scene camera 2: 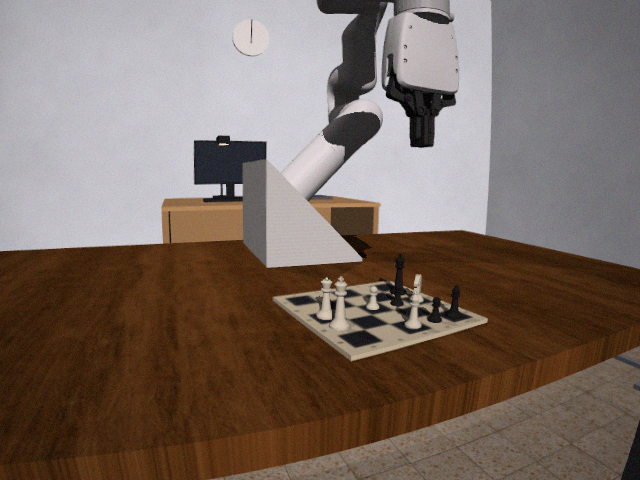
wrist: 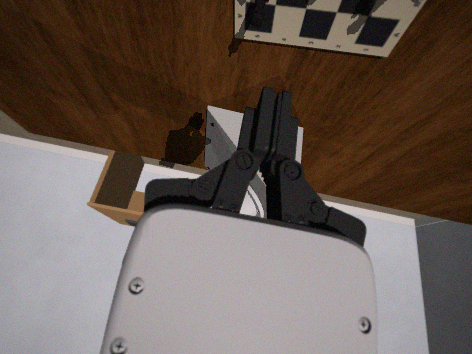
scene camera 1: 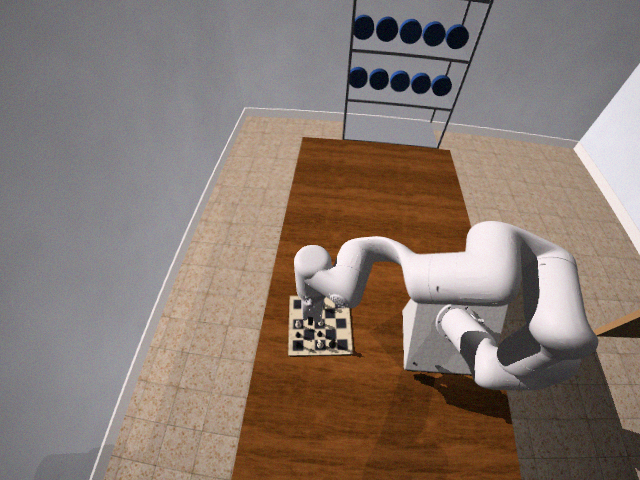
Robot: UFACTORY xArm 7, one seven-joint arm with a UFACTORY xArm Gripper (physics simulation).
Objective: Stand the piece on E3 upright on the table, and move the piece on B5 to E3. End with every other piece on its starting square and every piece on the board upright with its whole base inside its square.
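Seen in the pictures: gripper, between the fingertips: (scene camera 2: 421, 146) (wrist: 271, 104); arm's base, origin of its link: (scene camera 2: 287, 194) (wrist: 247, 197) (scene camera 1: 454, 321).
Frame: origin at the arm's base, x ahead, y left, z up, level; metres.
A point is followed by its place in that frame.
Observation:
My gripper (scene camera 1: 310, 321) {x 0.454, y 0.035, z 0.088 m} (scene camera 2: 421, 138) {x 0.454, y 0.035, z 0.088 m} (wrist: 271, 104) {x 0.454, y 0.035, z 0.088 m} is shut with nothing between its fingers. It points down, high above the chessboard (scene camera 1: 347, 334) {x 0.334, y 0.016, z -0.135 m} (scene camera 2: 388, 332) {x 0.515, y -0.046, z -0.134 m} (wrist: 325, 44) {x 0.334, y -0.045, z -0.134 m}. On E3, a white bishop-like piece (scene camera 1: 297, 324) {x 0.511, y -0.003, z -0.119 m} (scene camera 2: 414, 316) {x 0.513, y -0.008, z -0.120 m} stands upright at the board's side away from the robot base. On B5, the tall black king (scene camera 1: 332, 343) {x 0.387, y 0.058, z -0.109 m} (scene camera 2: 399, 279) {x 0.391, y 0.053, z -0.110 m} stands upright beside the white knight (scene camera 2: 417, 289) {x 0.432, y 0.057, z -0.116 m}. The arm hides part of the board in scene camera 1, and the board is partly out of frame in the wrist view.
On E4 and E5 a black pawn (scene camera 2: 435, 311) {x 0.509, y 0.028, z -0.120 m} and a black bishop-like piece (scene camera 2: 454, 304) {x 0.508, y 0.062, z -0.117 m} stand close beside E3. A white king (scene camera 2: 339, 307) {x 0.480, y -0.095, z -0.107 m}, white queen (scene camera 2: 324, 302) {x 0.440, y -0.097, z -0.113 m}, white pawn (scene camera 2: 373, 299) {x 0.434, y -0.020, z -0.121 m} and another black pawn (scene camera 2: 397, 298) {x 0.435, y 0.020, z -0.124 m} also stand upright. The wedge base (scene camera 1: 439, 351) {x 0.034, y 0.078, z -0.078 m} (scene camera 2: 294, 232) {x 0.132, y -0.028, z -0.070 m} stands on the table.

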